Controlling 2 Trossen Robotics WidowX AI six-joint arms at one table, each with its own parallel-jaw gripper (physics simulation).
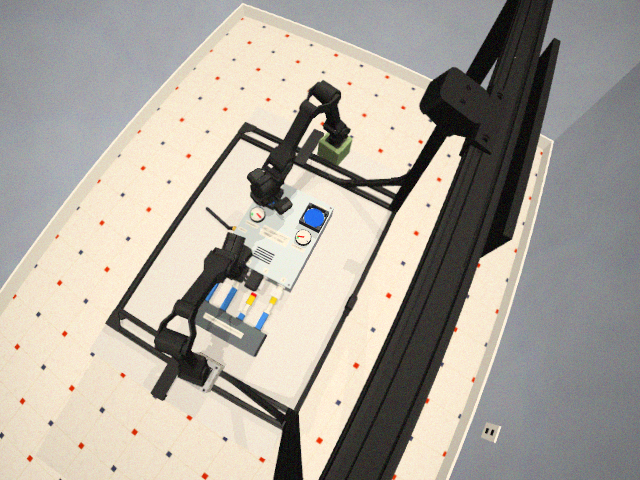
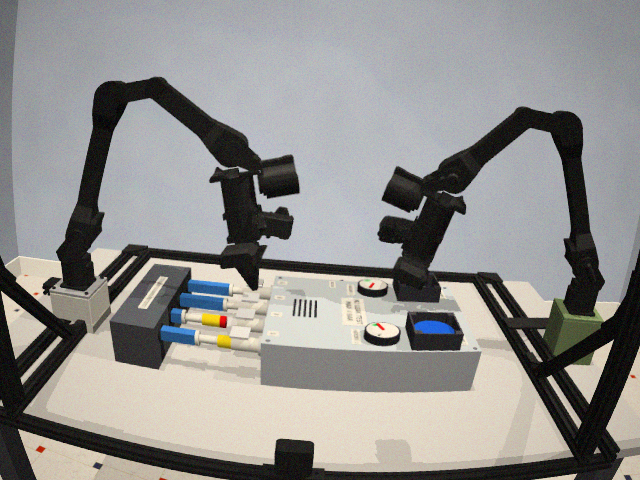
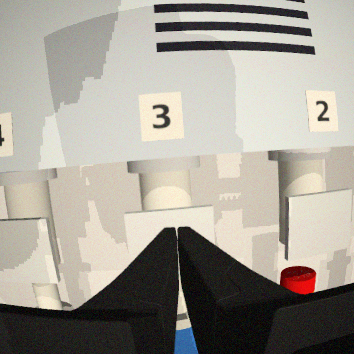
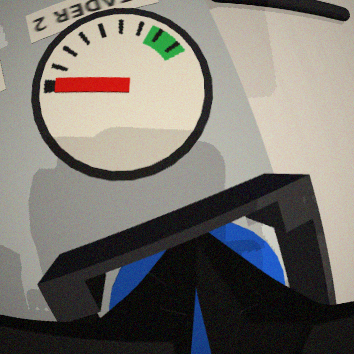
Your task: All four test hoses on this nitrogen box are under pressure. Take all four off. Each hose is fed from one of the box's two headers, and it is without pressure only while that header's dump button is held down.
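Frame: origin at the left arm's base, x ahead, y left, z up, level; metres.
Where they show: left gripper, fingertip midpoint: (image 1: 242, 272) (image 2: 255, 289) (image 3: 176, 238); right gripper, fingertip midpoint: (image 4: 192, 241); left arm's base, link origin: (image 1: 199, 372) (image 2: 78, 283); right arm's base, link origin: (image 1: 335, 139) (image 2: 578, 309).
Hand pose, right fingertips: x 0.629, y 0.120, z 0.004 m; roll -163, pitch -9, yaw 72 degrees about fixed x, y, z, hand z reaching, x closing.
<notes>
Each offset is from my right fingertips to the centre of the thing. "spot": to the spot under its first point.
The light-grey nitrogen box (image 1: 273, 235) (image 2: 372, 369) has four ports. Blue-sleeved hose 4 {spot: dx -0.367, dy -0.010, dz -0.024 m} (image 2: 209, 287) and blue-sleeved hose 3 {spot: dx -0.368, dy -0.080, dz -0.023 m} (image 2: 201, 301) (image 3: 185, 340) run to their ports. Hose 2 {spot: dx -0.329, dy -0.149, dz -0.023 m} (image 2: 214, 320) (image 3: 298, 282) shows a red-and-yellow end, set apart from port 2's white tab {spot: dx -0.276, dy -0.139, dz -0.006 m} (image 3: 320, 225). Hose 1 {spot: dx -0.377, dy -0.221, dz -0.023 m} (image 2: 178, 335) shows a yellow band {dx -0.295, dy -0.210, dz -0.028 m} (image 2: 223, 341) at its white fitting. My left gripper (image 2: 254, 286) (image 3: 176, 238) is shut and empty, tips over port 3's white tab {spot: dx -0.267, dy -0.060, dz -0.006 m} (image 3: 145, 225). My right gripper (image 2: 421, 286) (image 4: 192, 241) is shut, tips over header 2's blue button {dx +0.029, dy -0.005, dz -0.012 m} (image 4: 265, 250). Header 2's gauge {spot: dx -0.047, dy -0.009, dz +0.011 m} (image 4: 120, 115) needle is at the scale's low end.
Header 1's blue button {dx +0.032, dy -0.195, dz +0.002 m} (image 1: 313, 218) (image 2: 434, 327) sits in a black housing, beside its gauge {spot: dx -0.057, dy -0.195, dz +0.013 m} (image 1: 302, 237) (image 2: 382, 333). A dark hose block (image 1: 227, 328) (image 2: 136, 335) stands opposite the ports. A black lever-like rod {spot: dx -0.120, dy +0.143, dz -0.071 m} (image 1: 218, 218) lies beside the box. A black frame (image 1: 170, 222) surrounds the work area.
</notes>
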